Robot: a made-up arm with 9 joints. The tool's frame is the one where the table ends.
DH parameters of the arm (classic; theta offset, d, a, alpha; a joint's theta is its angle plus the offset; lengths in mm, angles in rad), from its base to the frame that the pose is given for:
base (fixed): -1.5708 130 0 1.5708
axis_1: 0 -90 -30 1.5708
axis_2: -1.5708 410 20 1.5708
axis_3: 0 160 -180 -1.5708
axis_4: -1.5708 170 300 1.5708
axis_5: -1.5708 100 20 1.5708
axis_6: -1.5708 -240 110 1.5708
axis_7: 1.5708 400 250 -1.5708
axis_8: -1.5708 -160 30 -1.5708
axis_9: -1.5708 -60 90 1.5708
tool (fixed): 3.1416 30 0 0
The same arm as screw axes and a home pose.
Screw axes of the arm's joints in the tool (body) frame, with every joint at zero. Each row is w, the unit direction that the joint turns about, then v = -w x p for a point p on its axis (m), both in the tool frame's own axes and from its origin. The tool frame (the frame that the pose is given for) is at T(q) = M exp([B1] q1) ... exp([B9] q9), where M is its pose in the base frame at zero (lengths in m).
B1: w -1 0.000015 -0.000007 v 0 -0.96 -0.54
B2: w 0.000007 -0.000007 -1 v 0.51 0.08 0
B3: w 0.000015 1 -0.000007 v -0.55 0 0.1
B4: w 0.000007 -0.000007 -1 v 0.35 -0.08 0
B5: w -1 0.000015 -0.000007 v 0 -0.38 -0.05
B6: w -0.000015 -1 0.000007 v 0.4 0 0.18
B7: w 0.000007 -0.000007 -1 v -0.19 -0.07 0
B8: w -1 0.000015 -0.000007 v 0 0 -0.06
B9: w -0.000015 -1 0.000007 v -0.03 0 -0.09
M: xyz 0.01 0.54 -0.83 (m) quaternion w x y z 1 0.000004 0.000004 0.000007

